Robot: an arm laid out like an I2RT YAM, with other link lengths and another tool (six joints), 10 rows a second.
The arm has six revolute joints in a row. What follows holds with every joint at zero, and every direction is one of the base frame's. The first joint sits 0.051 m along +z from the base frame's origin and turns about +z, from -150 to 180 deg. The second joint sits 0.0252 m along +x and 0.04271 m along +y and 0.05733 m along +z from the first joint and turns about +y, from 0 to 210 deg. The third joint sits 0.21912 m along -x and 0.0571 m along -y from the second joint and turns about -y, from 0 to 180 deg. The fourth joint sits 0.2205 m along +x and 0.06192 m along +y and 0.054 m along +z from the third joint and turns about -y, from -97 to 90 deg. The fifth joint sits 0.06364 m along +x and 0.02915 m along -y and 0.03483 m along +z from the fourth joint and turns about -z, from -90 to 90 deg. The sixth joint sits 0.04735 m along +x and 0.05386 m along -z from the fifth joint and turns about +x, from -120 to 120 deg. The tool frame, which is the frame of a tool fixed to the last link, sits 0.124 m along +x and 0.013 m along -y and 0.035 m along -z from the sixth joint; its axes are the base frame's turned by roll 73.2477, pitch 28.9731 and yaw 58.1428 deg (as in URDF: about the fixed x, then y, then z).
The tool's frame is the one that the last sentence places.
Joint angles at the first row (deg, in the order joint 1, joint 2, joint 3, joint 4, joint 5, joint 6):
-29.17, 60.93, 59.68, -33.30, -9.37, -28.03
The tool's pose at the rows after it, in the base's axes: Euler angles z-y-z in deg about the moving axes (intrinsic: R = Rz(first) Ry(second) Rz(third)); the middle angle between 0 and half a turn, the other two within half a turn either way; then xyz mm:
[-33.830 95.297 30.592 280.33 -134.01 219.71]
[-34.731 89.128 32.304 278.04 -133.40 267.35]
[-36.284 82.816 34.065 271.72 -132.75 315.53]
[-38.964 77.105 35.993 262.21 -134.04 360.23]
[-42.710 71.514 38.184 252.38 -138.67 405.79]
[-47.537 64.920 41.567 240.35 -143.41 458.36]
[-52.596 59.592 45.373 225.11 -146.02 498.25]
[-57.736 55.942 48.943 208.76 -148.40 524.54]
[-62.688 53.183 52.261 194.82 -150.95 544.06]
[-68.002 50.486 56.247 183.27 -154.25 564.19]
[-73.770 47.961 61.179 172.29 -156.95 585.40]
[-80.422 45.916 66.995 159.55 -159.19 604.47]
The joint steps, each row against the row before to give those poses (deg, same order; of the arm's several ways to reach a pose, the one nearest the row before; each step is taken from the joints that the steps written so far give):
-0.02, -2.36, 5.25, -2.03, -0.17, 1.11
-0.04, -1.58, 6.53, -1.58, 0.33, 1.47
-0.07, -0.94, 6.93, -1.18, 0.94, 1.46
-0.13, 0.07, 7.15, -0.96, 1.92, 1.53
-0.20, 1.81, 8.50, -0.67, 2.82, 1.31
0.00, 3.17, 10.49, -0.09, 3.56, 1.27
-0.06, 2.08, 7.76, 0.46, 3.35, 0.92
-0.26, 0.92, 4.81, 0.65, 3.15, 0.52
-0.01, 0.69, 3.30, 1.14, 3.16, 0.07
0.01, 1.36, 3.50, 1.88, 3.02, -0.04
0.00, 1.93, 4.15, 2.12, 2.80, 0.02
-0.01, 1.41, 3.15, 2.80, 3.01, -0.07

